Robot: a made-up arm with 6 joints. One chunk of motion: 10 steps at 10 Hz.
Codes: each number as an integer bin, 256 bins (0 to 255) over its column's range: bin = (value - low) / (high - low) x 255, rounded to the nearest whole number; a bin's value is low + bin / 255 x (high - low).
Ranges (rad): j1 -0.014..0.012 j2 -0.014..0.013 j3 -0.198..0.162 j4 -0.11..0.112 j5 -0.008..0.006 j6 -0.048..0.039
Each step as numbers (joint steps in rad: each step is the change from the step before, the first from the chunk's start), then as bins.
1 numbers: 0.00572 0.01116 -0.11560 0.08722 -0.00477 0.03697
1 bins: 193 238 58 227 59 249
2 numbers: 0.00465 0.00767 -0.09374 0.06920 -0.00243 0.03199
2 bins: 183 205 74 206 101 234
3 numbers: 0.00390 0.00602 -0.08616 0.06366 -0.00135 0.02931
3 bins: 176 189 79 199 121 227
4 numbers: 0.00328 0.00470 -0.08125 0.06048 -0.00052 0.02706
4 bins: 169 177 83 196 136 220
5 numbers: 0.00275 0.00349 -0.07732 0.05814 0.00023 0.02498
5 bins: 164 165 85 193 150 214
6 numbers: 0.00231 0.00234 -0.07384 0.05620 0.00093 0.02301
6 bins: 160 154 88 191 163 208
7 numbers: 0.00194 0.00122 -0.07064 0.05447 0.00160 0.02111
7 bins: 156 144 90 189 175 203
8 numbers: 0.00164 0.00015 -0.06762 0.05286 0.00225 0.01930
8 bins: 153 134 92 187 187 197
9 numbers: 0.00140 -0.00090 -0.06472 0.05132 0.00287 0.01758
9 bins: 151 124 94 185 198 192
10 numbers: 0.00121 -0.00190 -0.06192 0.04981 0.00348 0.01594
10 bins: 149 114 96 184 209 187
